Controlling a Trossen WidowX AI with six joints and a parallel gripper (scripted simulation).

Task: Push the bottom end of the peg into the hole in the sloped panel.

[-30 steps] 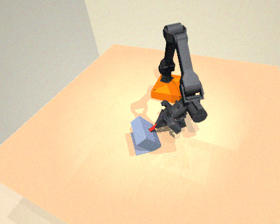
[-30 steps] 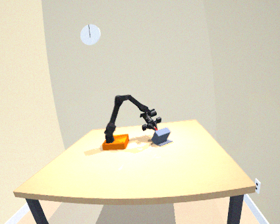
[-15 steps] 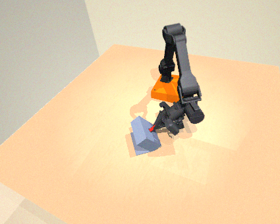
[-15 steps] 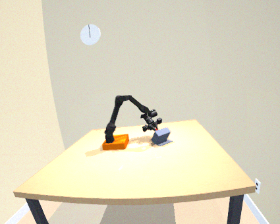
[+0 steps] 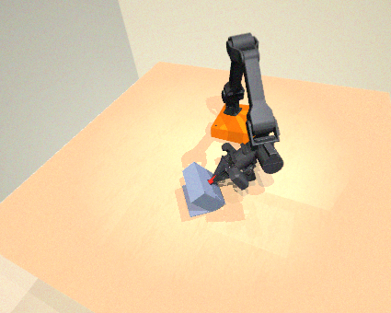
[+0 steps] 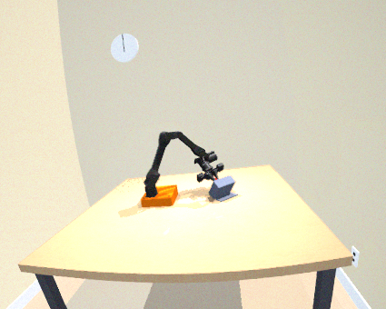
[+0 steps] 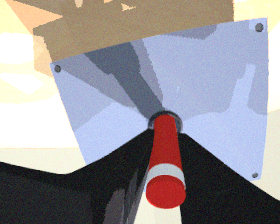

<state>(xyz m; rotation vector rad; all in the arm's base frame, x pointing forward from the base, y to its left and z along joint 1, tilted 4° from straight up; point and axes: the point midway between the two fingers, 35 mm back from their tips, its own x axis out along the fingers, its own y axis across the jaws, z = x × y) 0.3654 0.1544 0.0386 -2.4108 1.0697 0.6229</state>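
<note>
My gripper tip is 30 mm short of the sloped panel, 30 mm above it and 20 mm to the left of it. The rest, counted from my gripper tip: red peg 10 mm to the left, 10 mm behind, 10 mm above.
</note>
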